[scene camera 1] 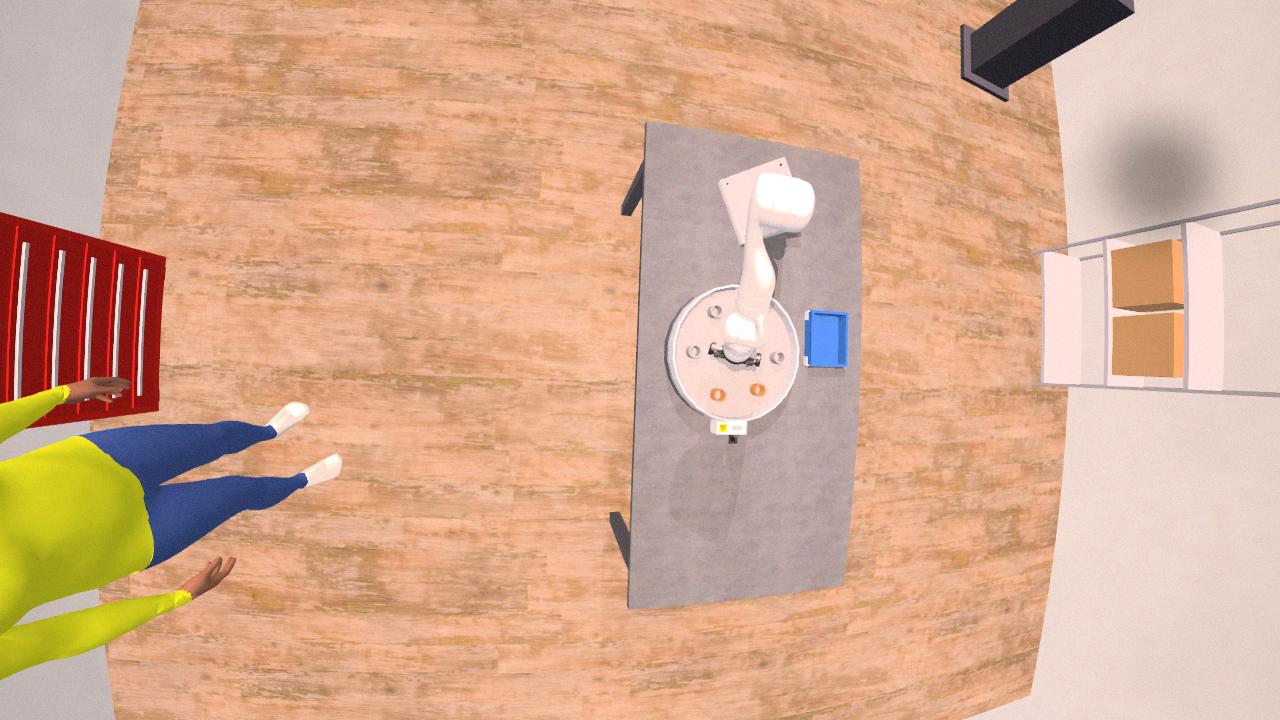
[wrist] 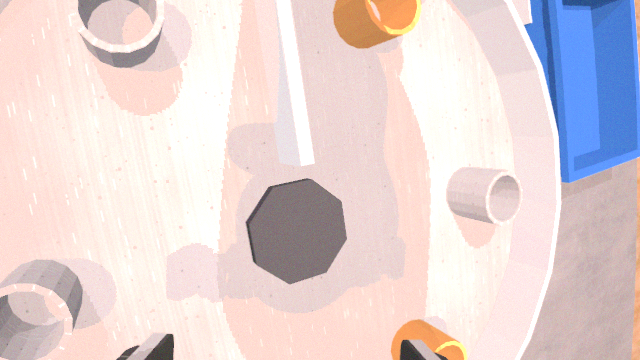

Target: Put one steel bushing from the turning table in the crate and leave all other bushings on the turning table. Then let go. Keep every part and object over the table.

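Places are measured from the arm's base along level axes (x ahead, y left, z up), in metres.
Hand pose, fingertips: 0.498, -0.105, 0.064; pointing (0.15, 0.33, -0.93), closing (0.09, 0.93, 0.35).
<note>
Each offset is from my fingertips to the centre of the thing, as dx, dy, dz. "pt": to the spot under its first point. Level surfaces: height alone.
The turning table (scene camera 1: 735, 407) (wrist: 535, 200) carries upright ring-shaped bushings. Three are grey, steel-like: one at the upper left (scene camera 1: 715, 311) (wrist: 122, 56), one at the left (scene camera 1: 692, 351) (wrist: 65, 285) and a paler-looking one at the right (scene camera 1: 776, 356) (wrist: 467, 195). Orange bushings stand at the lower right (scene camera 1: 758, 389) (wrist: 417, 332), lower left (scene camera 1: 717, 394) and, in the wrist view, upper right (wrist: 352, 25); the arm hides that last one in the scene view. The blue crate {-0.138, +0.385, -0.123} (scene camera 1: 845, 340) (wrist: 559, 75) right of the turning table looks empty. My gripper (scene camera 1: 735, 355) (wrist: 287, 347) is open above the turning table's middle, holding nothing.
A dark hub {-0.027, +0.042, -0.091} (wrist: 297, 231) and a white bar {pt -0.102, +0.033, -0.060} (wrist: 300, 100) show at the turning table's middle in the wrist view. A raised rim encircles the turning table. A white box {+0.205, +0.072, -0.119} (scene camera 1: 728, 428) with a yellow sign adjoins its lower edge, on the grey table {dz -0.148} (scene camera 1: 760, 537).
</note>
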